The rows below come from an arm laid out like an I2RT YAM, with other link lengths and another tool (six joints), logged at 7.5 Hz.
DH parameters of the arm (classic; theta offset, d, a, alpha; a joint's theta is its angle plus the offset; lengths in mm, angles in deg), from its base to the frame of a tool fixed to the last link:
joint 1: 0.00 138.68 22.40 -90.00
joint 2: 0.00 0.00 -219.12 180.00
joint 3: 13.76 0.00 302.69 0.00
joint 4: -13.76 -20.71 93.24 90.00
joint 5: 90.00 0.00 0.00 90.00
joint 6: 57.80 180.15 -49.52 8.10
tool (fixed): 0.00 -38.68 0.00 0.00
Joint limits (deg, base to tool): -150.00..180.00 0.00..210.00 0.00..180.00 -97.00..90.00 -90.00..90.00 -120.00..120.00
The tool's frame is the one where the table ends.
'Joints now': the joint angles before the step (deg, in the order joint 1, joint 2, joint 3, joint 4, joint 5, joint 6). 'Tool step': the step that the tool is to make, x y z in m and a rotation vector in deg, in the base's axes. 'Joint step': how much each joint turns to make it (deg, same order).
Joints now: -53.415, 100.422, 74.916, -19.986, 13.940, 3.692
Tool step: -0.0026, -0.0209, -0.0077, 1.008, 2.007, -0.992
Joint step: -1.422, 5.130, 5.714, -2.318, 0.453, -1.058
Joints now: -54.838, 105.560, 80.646, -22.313, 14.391, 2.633
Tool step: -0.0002, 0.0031, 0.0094, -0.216, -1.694, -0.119
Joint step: 0.024, -1.647, -0.812, 0.077, -0.820, 0.997
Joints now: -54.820, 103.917, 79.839, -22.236, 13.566, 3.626
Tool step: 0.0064, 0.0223, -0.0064, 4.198, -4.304, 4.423
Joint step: 0.017, -2.834, -3.940, 0.006, -7.345, 0.856
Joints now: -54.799, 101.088, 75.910, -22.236, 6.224, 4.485
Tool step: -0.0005, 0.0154, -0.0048, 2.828, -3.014, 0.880
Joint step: 0.129, -2.582, -3.655, 0.333, -3.537, 2.200
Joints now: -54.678, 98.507, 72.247, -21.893, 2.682, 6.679
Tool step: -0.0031, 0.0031, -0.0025, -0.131, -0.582, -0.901
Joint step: 0.102, -1.209, -2.118, 1.302, 0.376, 1.013
